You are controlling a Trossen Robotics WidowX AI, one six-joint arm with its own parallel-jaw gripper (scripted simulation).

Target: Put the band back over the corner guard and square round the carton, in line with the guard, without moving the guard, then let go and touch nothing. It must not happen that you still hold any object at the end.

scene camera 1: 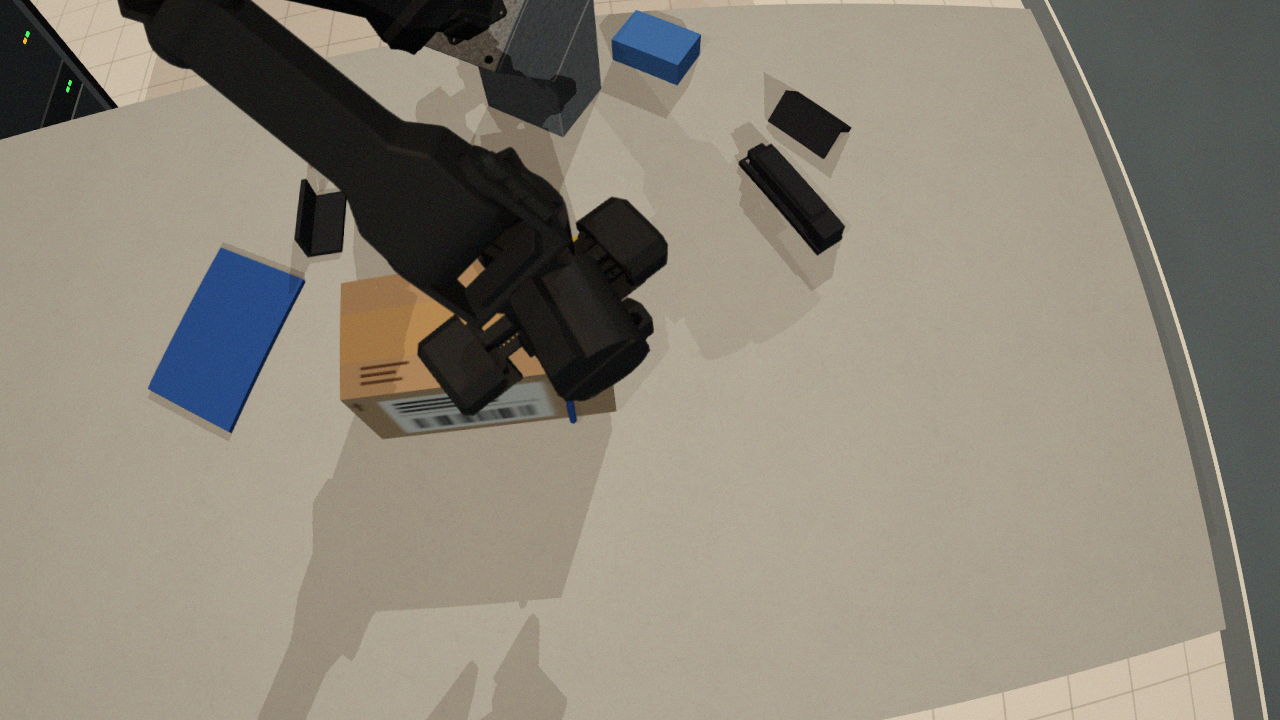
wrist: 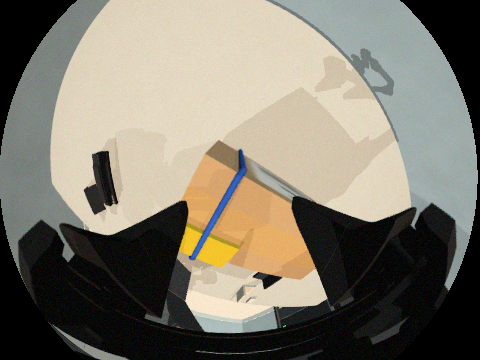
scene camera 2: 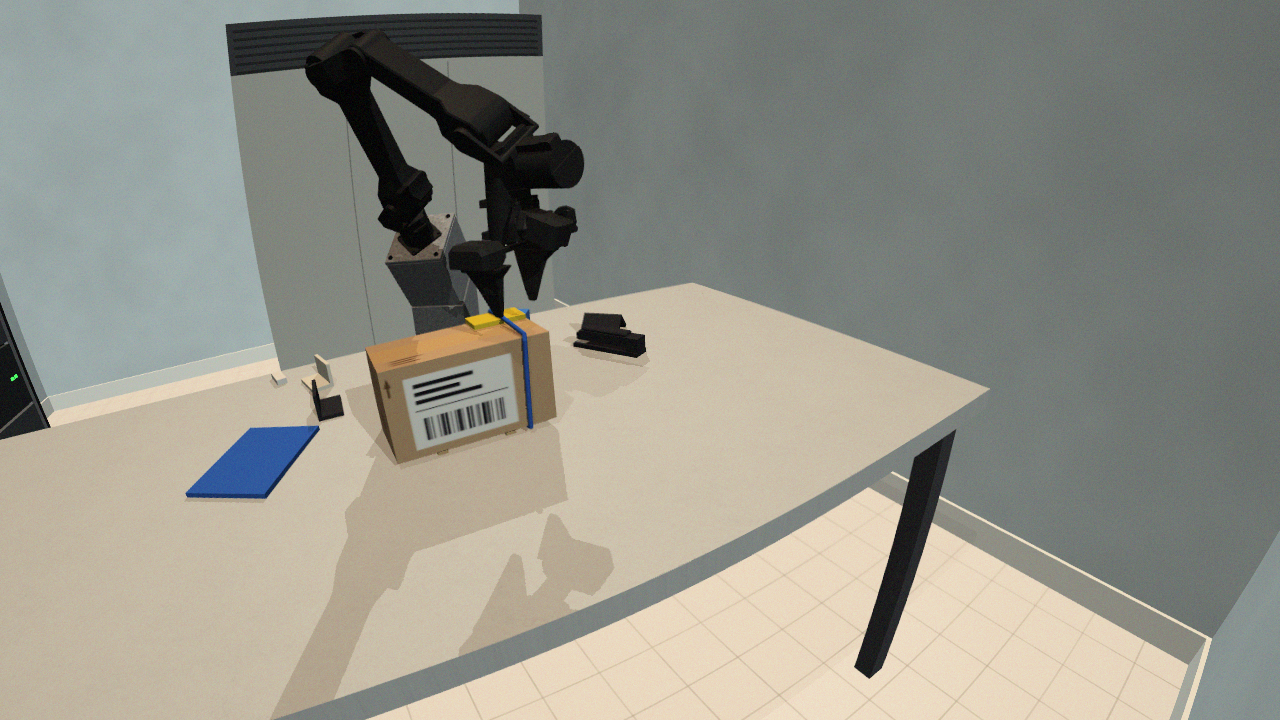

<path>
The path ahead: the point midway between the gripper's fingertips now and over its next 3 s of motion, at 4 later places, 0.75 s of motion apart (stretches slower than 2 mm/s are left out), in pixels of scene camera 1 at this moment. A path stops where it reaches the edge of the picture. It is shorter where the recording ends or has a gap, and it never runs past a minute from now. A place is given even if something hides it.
The gripper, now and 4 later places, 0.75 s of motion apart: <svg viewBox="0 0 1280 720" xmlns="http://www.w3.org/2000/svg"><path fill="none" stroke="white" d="M555 344L546 268L555 226L544 199L538 204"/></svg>
</path>
